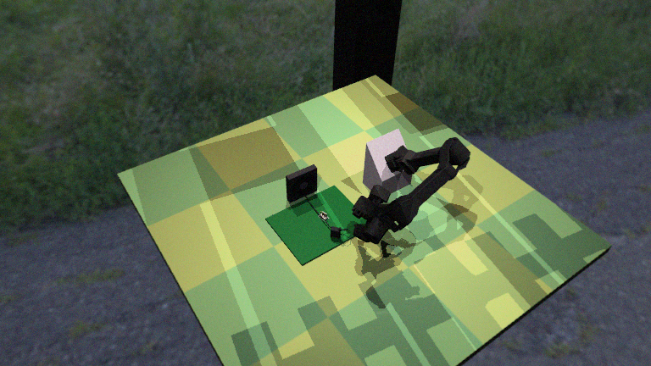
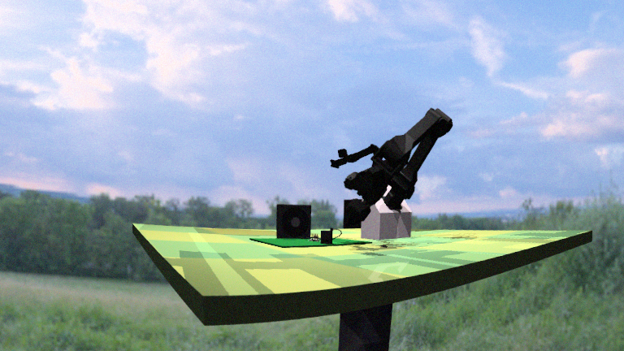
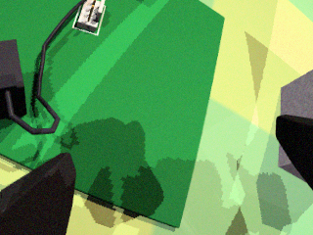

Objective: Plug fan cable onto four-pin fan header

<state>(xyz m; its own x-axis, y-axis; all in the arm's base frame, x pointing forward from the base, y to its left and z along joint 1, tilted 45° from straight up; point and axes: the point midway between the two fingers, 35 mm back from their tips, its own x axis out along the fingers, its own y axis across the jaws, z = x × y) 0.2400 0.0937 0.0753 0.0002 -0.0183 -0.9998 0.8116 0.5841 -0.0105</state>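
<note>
The black plug lies 9 cm ahead of my gripper tip, 6 cm below it and 2 cm to the right of it. Also, from my gripper tip: green board: 10 cm to the right, 10 cm ahead, 9 cm below; black fan: 25 cm to the right, 7 cm ahead, 2 cm below.
</note>
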